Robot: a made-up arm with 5 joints.
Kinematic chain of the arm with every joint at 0, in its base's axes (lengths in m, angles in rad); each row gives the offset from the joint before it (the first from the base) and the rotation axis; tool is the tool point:
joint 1: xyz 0 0 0.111 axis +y
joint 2: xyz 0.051 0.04 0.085 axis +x
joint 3: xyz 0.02 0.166 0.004 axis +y
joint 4: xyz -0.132 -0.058 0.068 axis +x
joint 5: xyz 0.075 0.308 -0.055 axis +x
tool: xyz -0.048 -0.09 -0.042
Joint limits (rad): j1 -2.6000..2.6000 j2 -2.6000..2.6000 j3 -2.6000..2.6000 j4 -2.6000..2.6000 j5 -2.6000..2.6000
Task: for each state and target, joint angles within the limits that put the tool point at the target. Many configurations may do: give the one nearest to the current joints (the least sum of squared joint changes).
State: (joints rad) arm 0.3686 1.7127 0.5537 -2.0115 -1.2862
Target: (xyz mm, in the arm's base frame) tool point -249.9 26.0 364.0
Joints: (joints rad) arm -0.3884 1.8975 0.7451 -1.2583 -1.7772
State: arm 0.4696 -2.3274 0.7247 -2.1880 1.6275
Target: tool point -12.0 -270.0 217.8
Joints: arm 0.5077 -1.7395 0.0900 -1.3761 1.8098
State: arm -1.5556 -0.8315 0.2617 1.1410 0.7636
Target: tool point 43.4 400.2 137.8
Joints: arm -1.6779 -1.0153 0.2495 1.0760 0.0442
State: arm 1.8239 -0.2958 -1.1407 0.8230 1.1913
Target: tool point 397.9 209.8 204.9
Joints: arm 2.1637 0.1899 -0.9152 1.7603 1.0120
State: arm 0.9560 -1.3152 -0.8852 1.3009 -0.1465
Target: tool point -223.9 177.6 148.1
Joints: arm 0.8309 -1.3528 -0.8428 1.2214 -0.2423
